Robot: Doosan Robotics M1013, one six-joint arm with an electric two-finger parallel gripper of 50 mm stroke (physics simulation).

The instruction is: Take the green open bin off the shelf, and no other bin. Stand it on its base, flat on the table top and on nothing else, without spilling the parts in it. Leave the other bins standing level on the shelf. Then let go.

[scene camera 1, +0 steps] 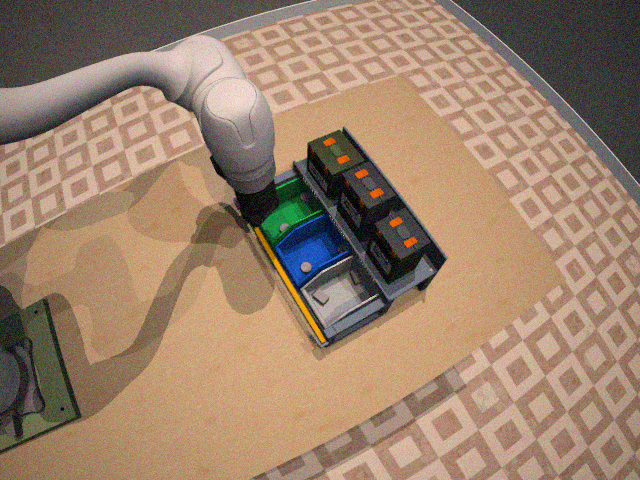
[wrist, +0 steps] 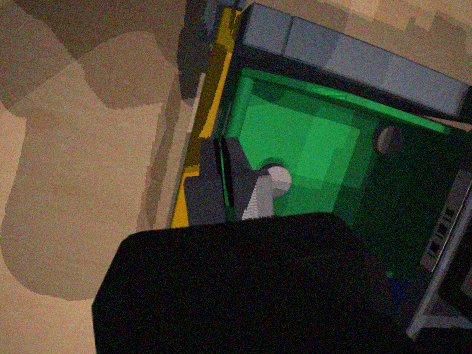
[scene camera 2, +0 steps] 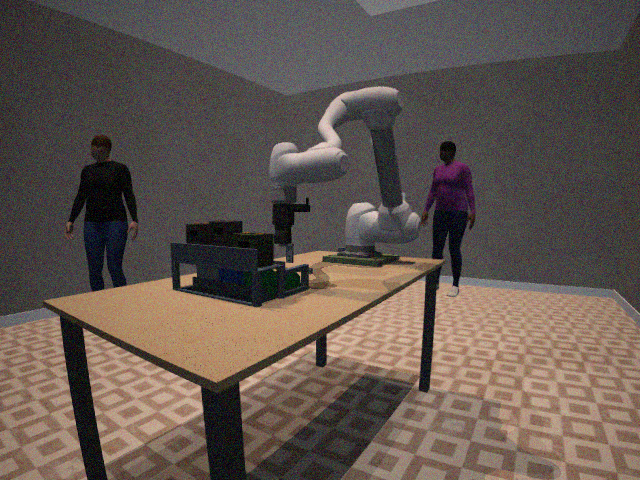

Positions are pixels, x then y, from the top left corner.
Labels:
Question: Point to a green open bin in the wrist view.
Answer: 322, 136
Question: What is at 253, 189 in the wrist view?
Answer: The gripper.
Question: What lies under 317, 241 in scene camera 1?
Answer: A blue bin.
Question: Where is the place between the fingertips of the gripper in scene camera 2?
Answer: At 289, 262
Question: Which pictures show the gripper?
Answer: Scene camera 1, the wrist view and scene camera 2: all of them.

